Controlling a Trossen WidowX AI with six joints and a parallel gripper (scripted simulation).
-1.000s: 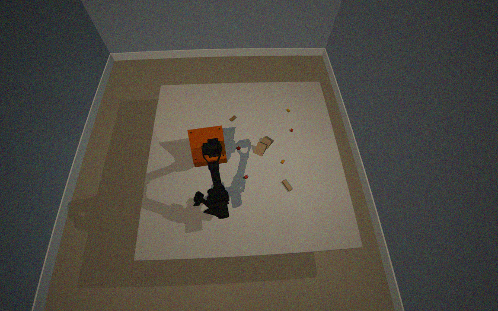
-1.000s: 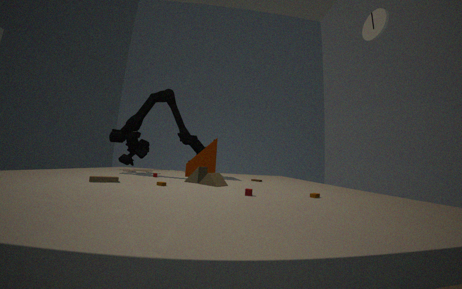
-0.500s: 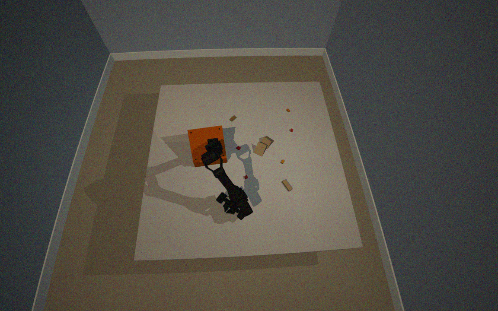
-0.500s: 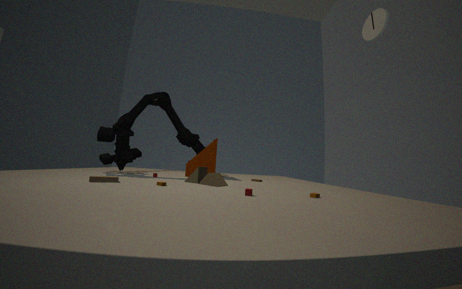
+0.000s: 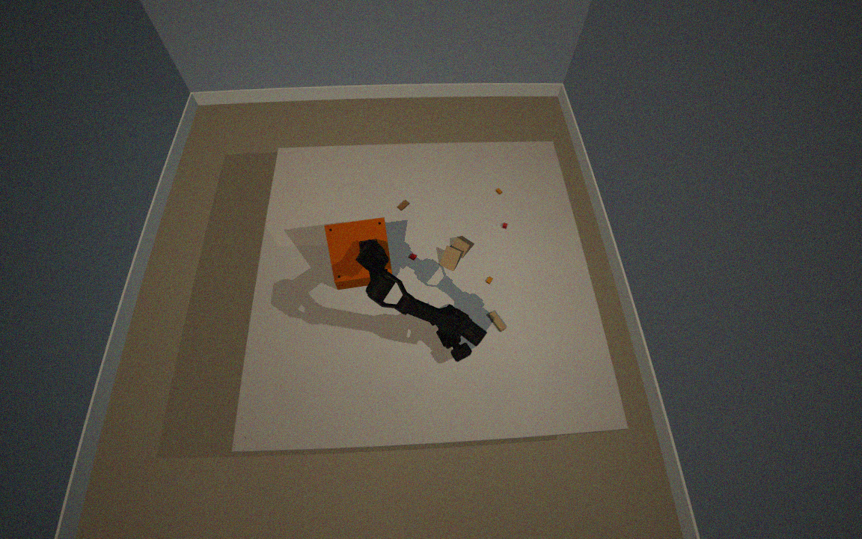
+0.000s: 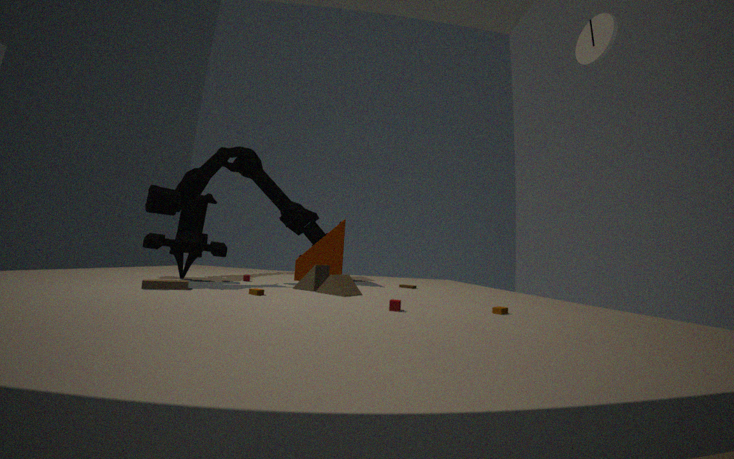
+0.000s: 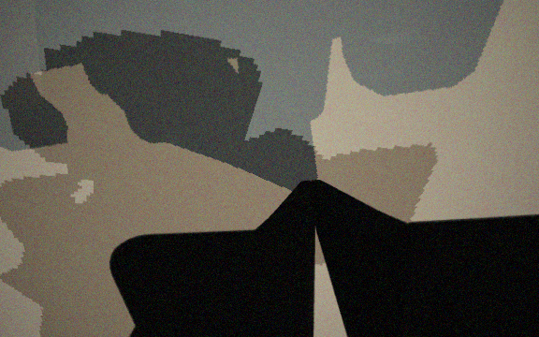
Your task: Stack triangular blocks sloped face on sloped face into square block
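My gripper tip is 390 mm to the right of the triangular block, 150 mm short of it and 20 mm below it.
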